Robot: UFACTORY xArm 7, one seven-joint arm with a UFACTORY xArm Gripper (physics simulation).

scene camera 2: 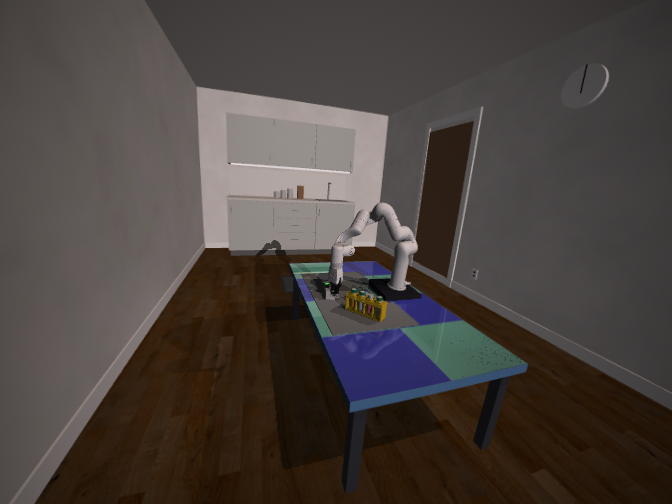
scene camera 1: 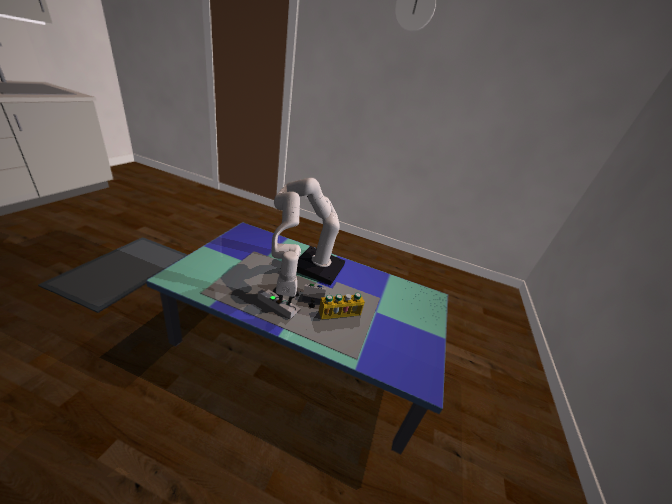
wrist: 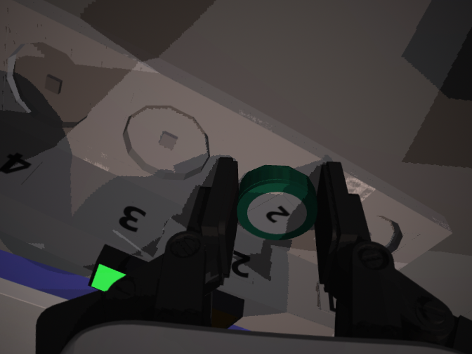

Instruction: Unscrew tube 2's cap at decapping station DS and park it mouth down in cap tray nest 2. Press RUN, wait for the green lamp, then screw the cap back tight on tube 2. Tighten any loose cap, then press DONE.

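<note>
In the wrist view my gripper (wrist: 277,186) is shut on the green cap (wrist: 276,201) marked 2, with one black finger on each side of it. The cap is over the grey cap tray (wrist: 266,126) (scene camera 1: 283,310), above the label 2, and it hides nest 2. Nest 3 (wrist: 166,140) lies empty to the left. A lamp (wrist: 105,276) (scene camera 1: 273,297) (scene camera 2: 326,283) glows green beside the tray. In the scene views the gripper (scene camera 1: 286,294) (scene camera 2: 332,287) points straight down at the tray. The yellow tube rack (scene camera 1: 340,308) (scene camera 2: 366,307) stands to the right with capped tubes.
A dark grey block (scene camera 1: 313,293) stands between the tray and the rack. The arm's black base (scene camera 1: 321,267) (scene camera 2: 394,290) is behind them. Everything rests on a grey mat (scene camera 1: 331,333) on the blue and green table (scene camera 1: 402,355) (scene camera 2: 379,364).
</note>
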